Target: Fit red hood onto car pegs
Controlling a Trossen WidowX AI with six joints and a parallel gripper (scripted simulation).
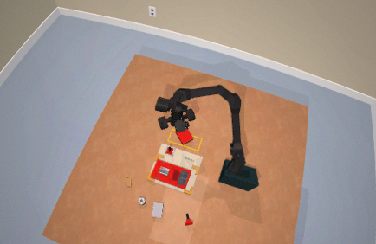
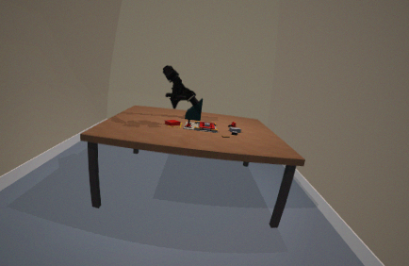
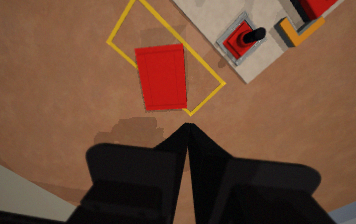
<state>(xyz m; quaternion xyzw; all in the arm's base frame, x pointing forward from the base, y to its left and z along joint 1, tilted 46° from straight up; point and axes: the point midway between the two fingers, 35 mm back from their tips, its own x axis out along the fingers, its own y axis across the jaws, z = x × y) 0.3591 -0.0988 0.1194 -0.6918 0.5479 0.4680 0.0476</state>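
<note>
Now: gripper tip 5 cm past the red hood, 1 cm to the left of it and 10 cm above it. Round my gripper tip: tan block: 16 cm ahead, 35 cm to the left, 12 cm below.
</note>
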